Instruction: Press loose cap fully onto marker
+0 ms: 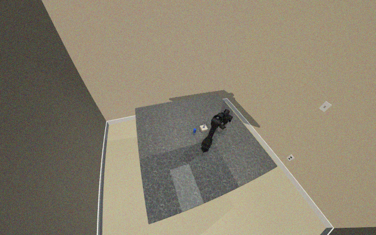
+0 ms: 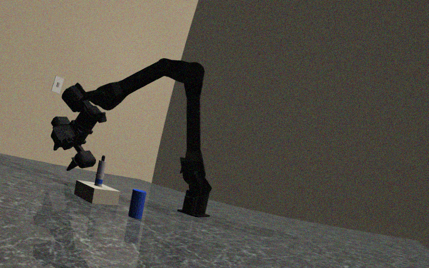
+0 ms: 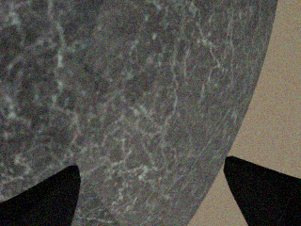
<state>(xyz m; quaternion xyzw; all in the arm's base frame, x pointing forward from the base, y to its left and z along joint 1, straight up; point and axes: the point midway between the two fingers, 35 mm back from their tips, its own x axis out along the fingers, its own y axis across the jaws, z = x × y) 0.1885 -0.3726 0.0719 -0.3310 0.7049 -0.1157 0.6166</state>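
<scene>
The blue cap is 41 cm to the left of my gripper tip, 5 cm ahead of it and 2 cm below it. Also, from my gripper tip: pale holder block 29 cm to the left, 6 cm ahead, 3 cm below.
</scene>
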